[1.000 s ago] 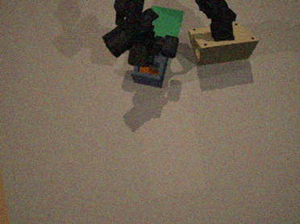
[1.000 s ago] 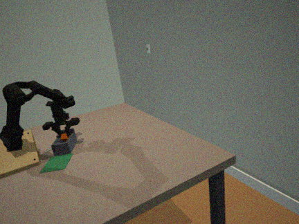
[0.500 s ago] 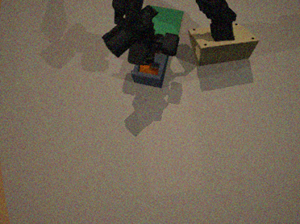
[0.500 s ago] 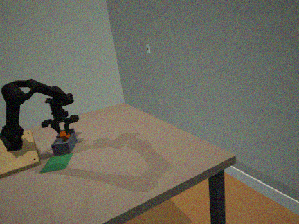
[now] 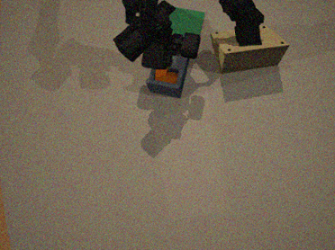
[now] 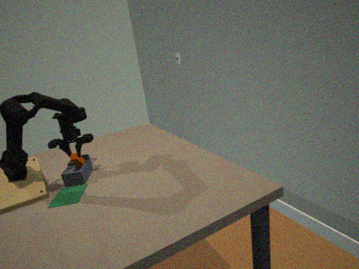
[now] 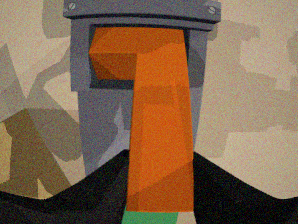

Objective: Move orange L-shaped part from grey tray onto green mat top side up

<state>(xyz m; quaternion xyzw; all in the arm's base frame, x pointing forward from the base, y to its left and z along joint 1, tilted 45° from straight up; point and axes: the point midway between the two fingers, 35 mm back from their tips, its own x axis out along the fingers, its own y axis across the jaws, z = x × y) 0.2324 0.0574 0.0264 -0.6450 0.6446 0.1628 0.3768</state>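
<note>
My gripper tip is now 13 cm to the left of the green mat, 12 cm above it and 5 cm past it. The rest, counted from my gripper tip: orange l-shaped part (3 cm to the left, 3 cm below, 1 cm behind).
</note>
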